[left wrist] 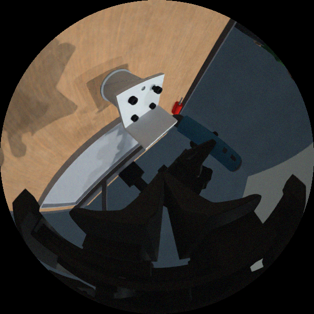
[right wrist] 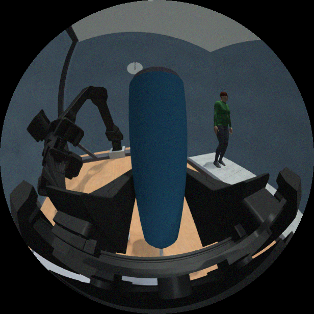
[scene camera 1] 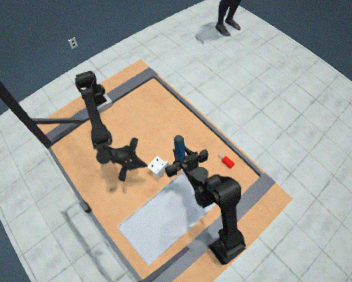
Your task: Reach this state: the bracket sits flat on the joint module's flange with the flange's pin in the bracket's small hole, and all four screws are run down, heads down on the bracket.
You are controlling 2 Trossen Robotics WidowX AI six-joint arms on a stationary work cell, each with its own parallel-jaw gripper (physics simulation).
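Frame: origin at the left arm's base, x ahead, y left, z up, level; centimetres.
Where they show: left gripper, fingertip midpoint: (scene camera 1: 147, 165); left arm's base, link origin: (scene camera 1: 99, 100); right arm's base, link origin: (scene camera 1: 228, 246).
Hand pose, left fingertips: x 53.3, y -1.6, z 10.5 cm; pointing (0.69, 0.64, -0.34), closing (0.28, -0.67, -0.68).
Each offset is from my left fingertips to the top centre of the thing. Level surfaces: height alone.
The white L-shaped bracket (scene camera 1: 156, 163) (left wrist: 142, 102) sits on the grey cylindrical joint module (left wrist: 119, 84). Four black screw heads show on its face; the upper two (left wrist: 133, 100) (left wrist: 157, 90) look larger and seem to stand proud, but seating depth is unclear. A small hole (left wrist: 143, 88) shows between the upper two; whether the pin is in it cannot be told. My left gripper (scene camera 1: 145, 165) (left wrist: 162, 176) is shut and empty, pointing at the bracket from the left. My right gripper (scene camera 1: 180, 158) (right wrist: 157, 171) is shut on the blue screwdriver @(dx +4.4, dy +14.2, dz +12.3 cm) (scene camera 1: 179, 147) (left wrist: 207, 142) (right wrist: 158, 150), right of the bracket.
A small red-handled tool @(dx +14.7, dy +34.1, dz -11.4 cm) (scene camera 1: 228, 161) (left wrist: 177, 107) lies on the wooden table @(dz -14.8 cm) (scene camera 1: 135, 110), right of the blue screwdriver. A light grey mat @(dz -14.5 cm) (scene camera 1: 150, 232) lies below the bracket in the scene view. Dark rails (scene camera 1: 210, 130) edge the table. A person (right wrist: 223, 125) stands beyond it.
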